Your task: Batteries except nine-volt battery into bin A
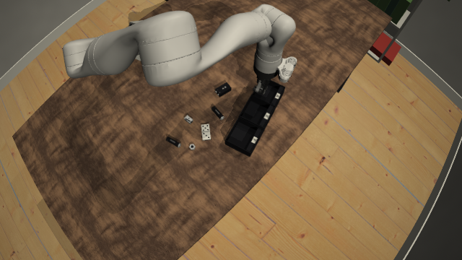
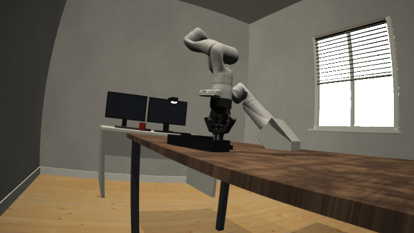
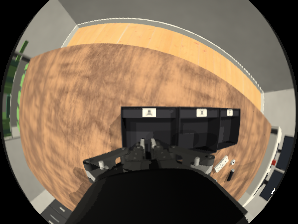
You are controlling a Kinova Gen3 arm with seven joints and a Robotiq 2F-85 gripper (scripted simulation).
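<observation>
Now: the metal nut 28 cm to the right of my hand, 5 cm behind it and 3 cm below it. From my hand the other things lie so: black nine-volt battery (11 cm behind, 8 cm to the right, 3 cm below); white domino (22 cm to the right, 5 cm behind, 3 cm below); grey metal piece (22 cm to the right, 12 cm behind, 3 cm below).
</observation>
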